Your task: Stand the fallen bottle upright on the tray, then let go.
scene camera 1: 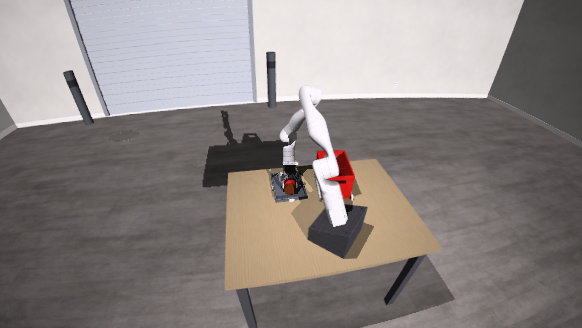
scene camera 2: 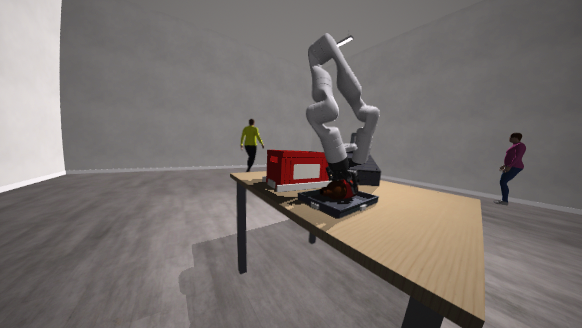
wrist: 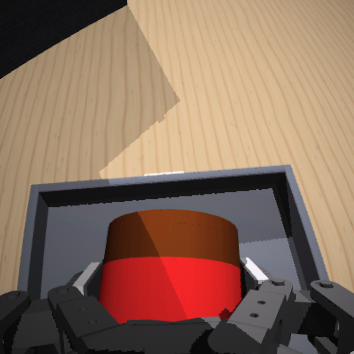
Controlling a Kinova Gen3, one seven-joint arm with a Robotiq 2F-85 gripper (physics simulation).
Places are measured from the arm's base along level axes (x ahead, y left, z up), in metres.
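Pixels of known places: gripper, fingertip midpoint: [scene camera 1: 290, 188] [scene camera 2: 346, 190] [wrist: 170, 276]; arm's base, origin of the base link: [scene camera 1: 338, 219] [scene camera 2: 359, 160].
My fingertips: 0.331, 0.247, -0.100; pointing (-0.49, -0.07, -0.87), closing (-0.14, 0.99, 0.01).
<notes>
Ahead of a thing's pixels: the offset from my fingertips to its top centre, as dx, dy, dz. Level surfaces: height alone.
A brown bottle with a red band {+0.054, +0.005, +0.045} [scene camera 1: 289, 187] [scene camera 2: 340, 190] [wrist: 171, 280] lies on its side in the dark grey tray {+0.051, +0.015, -0.008} [scene camera 1: 291, 199] [scene camera 2: 340, 212] [wrist: 70, 184]. In the wrist view its brown base end points up the frame, toward the tray's far wall. My gripper [scene camera 1: 290, 181] [scene camera 2: 345, 184] [wrist: 170, 276] reaches down into the tray and is shut on the bottle, with one finger pad on each side of the red band. The bottle's neck is hidden under the gripper in the wrist view and points toward the camera in scene camera 2.
A red crate {+0.091, -0.271, +0.141} [scene camera 1: 349, 185] [scene camera 2: 278, 170] stands beside the tray on the wooden table {dz -0.034} [scene camera 1: 260, 250] [scene camera 2: 425, 235]. The arm's dark base block [scene camera 1: 332, 235] [scene camera 2: 369, 177] stands on the table too. Two people [scene camera 2: 251, 136] [scene camera 2: 514, 155] stand on the floor beyond the table.
</notes>
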